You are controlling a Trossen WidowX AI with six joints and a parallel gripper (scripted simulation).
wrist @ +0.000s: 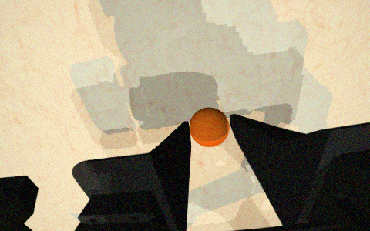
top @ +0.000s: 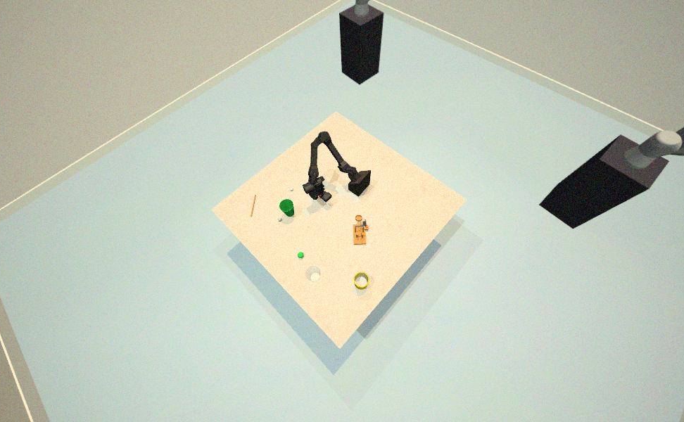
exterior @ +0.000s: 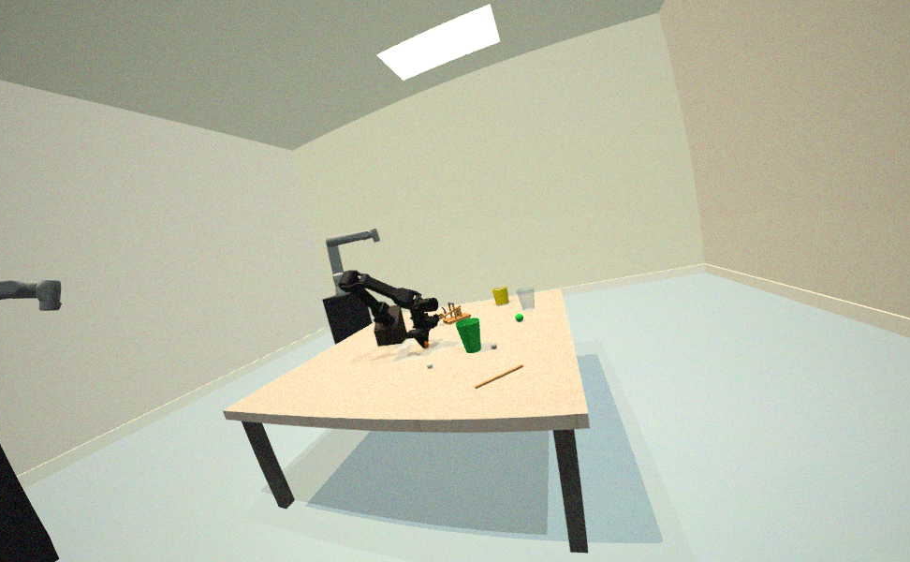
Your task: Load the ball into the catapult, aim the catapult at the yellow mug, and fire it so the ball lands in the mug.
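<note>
Now: gripper tip 40 mm past the wooden catapult, 370 mm to the right of it and 40 mm below it. From my gripper tip the other things lie so: green ball 380 mm ahead, 250 mm to the left, 10 mm above; then green cup 240 mm ahead, 50 mm to the right, 20 mm above; then orange ball 10 mm above.
</note>
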